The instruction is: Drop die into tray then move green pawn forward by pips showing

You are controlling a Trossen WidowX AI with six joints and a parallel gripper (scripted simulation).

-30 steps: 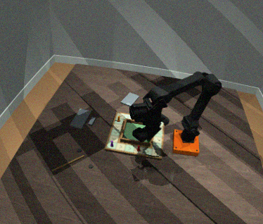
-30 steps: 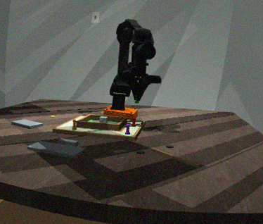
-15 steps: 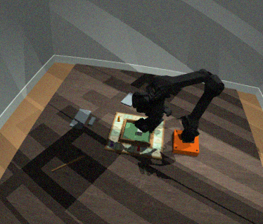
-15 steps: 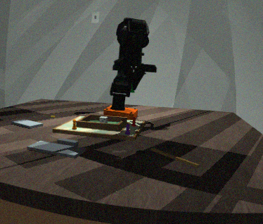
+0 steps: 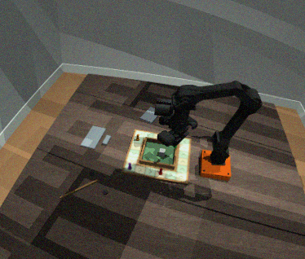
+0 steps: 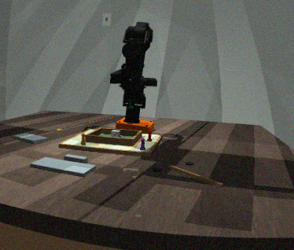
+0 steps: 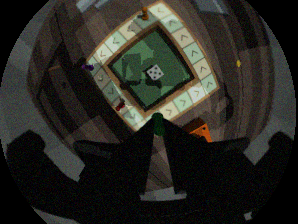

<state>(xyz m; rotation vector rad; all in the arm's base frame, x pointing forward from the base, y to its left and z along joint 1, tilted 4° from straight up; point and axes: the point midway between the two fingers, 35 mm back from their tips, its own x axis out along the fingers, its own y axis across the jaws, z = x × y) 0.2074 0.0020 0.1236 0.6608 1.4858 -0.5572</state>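
Now: the white die 4 cm ahead of my gripper tip, 4 cm to the right of it and 9 cm below it. Also, from my gripper tip: green pawn 1 cm above; then green-floored tray 6 cm ahead, 5 cm to the right, 11 cm below; then red pawn 5 cm ahead, 7 cm to the left, 9 cm below.
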